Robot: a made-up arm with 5 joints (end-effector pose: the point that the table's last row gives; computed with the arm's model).
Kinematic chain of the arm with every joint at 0, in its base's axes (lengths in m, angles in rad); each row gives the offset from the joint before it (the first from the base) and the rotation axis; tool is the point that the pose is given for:
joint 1: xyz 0 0 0.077 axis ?
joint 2: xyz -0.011 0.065 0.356 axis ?
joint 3: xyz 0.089 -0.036 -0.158 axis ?
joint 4: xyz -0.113 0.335 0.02 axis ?
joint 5: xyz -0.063 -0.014 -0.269 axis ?
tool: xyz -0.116 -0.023 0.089
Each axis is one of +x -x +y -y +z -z.
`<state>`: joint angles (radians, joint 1 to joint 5).
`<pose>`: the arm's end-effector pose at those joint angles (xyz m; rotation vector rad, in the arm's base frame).
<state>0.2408 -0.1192 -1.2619 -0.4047 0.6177</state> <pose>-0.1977 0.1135 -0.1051 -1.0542 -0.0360 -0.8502</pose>
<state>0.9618 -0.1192 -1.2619 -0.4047 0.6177</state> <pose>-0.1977 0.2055 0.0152 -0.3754 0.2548 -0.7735</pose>
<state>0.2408 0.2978 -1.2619 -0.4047 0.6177</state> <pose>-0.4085 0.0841 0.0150 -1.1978 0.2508 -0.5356</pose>
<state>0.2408 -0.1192 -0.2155 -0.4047 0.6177</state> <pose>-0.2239 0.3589 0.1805 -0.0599 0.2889 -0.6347</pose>
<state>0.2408 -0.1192 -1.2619 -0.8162 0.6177</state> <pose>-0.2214 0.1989 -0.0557 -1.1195 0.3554 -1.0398</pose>
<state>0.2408 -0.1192 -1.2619 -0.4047 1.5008</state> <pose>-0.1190 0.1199 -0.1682 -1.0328 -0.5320 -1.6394</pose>
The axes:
joint 1: +x
joint 2: +y
joint 3: +x
joint 4: -y
joint 5: -z

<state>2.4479 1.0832 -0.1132 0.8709 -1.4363</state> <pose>-0.2561 -0.2536 0.1084 1.9271 -1.7141 0.9181</pose>
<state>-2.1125 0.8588 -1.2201 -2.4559 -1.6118</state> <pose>-0.3022 0.0756 -0.2840 -0.1557 0.3256 -2.3048</pose>
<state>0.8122 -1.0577 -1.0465 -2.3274 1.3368</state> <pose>0.3134 0.2407 0.4529 -0.4031 1.9103 -1.5204</pose>
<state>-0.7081 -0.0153 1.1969 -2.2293 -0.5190</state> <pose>-0.0866 0.2474 0.5433 0.8263 2.0982 0.8332</pose>
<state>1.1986 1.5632 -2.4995 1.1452 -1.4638</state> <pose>-0.2080 -0.2909 -0.0187 0.8365 0.9543 -2.2850</pose>
